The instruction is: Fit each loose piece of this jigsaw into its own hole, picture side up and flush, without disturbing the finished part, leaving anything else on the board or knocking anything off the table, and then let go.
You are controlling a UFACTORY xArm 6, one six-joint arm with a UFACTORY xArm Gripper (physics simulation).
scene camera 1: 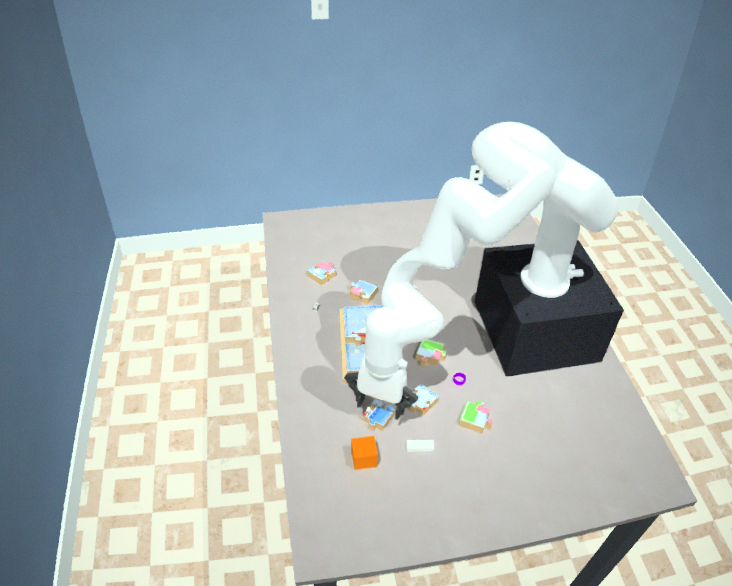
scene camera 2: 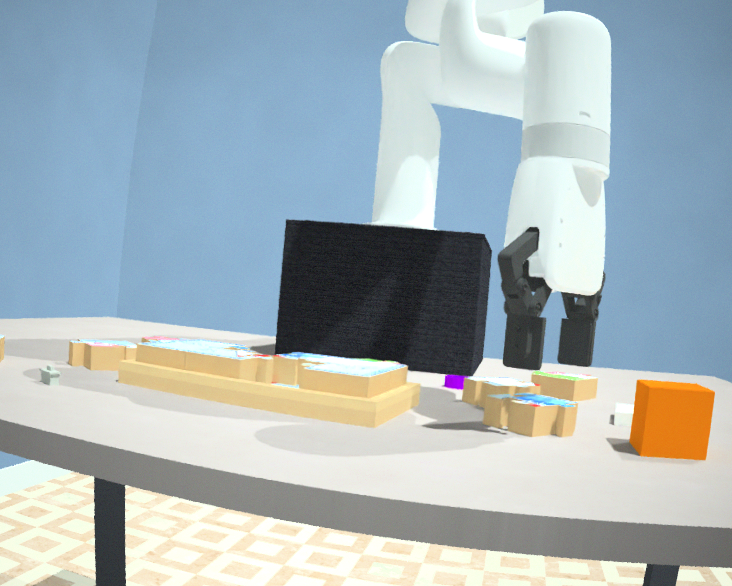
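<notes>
The jigsaw board has a wooden rim and raised picture blocks; the arm hides part of it in scene camera 1. My gripper is open and empty, pointing down above the table near a deep-blue piece and a light-blue piece. A green and pink piece lies farther right. Another green and pink piece lies between board and base. A pink and blue piece and a pink-topped piece lie beyond the board.
An orange cube stands near the deep-blue piece. A white block, a purple ring and a small grey object lie on the table. The black base block stands behind.
</notes>
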